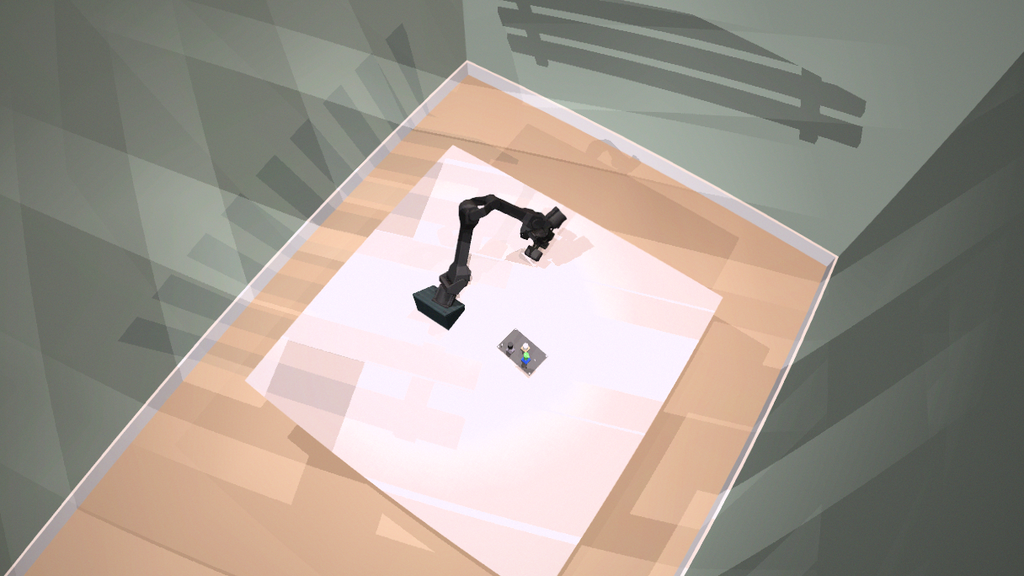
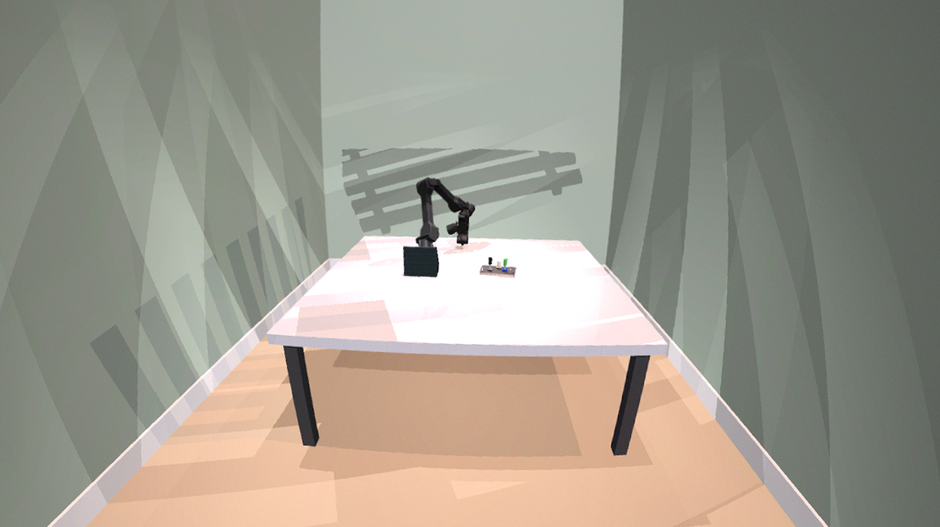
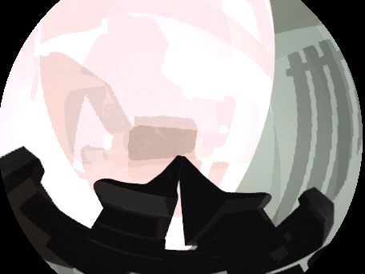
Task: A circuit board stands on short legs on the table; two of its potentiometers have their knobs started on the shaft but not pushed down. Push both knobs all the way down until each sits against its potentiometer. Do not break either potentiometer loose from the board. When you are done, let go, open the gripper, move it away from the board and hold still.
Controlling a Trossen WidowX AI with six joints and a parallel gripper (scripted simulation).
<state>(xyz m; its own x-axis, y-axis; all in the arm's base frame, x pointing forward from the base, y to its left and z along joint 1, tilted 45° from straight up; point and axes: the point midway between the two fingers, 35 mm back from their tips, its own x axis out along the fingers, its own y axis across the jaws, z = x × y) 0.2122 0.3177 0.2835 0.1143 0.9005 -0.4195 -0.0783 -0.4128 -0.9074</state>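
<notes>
Now: gripper tip 80 mm short of the black knob, 470 mm to the left of it and 50 mm below it. The rest, counted from my gripper tip: grey part 80 mm ahead, 470 mm to the right, 40 mm above; then green knob 150 mm ahead, 480 mm to the right, 50 mm above.
</notes>
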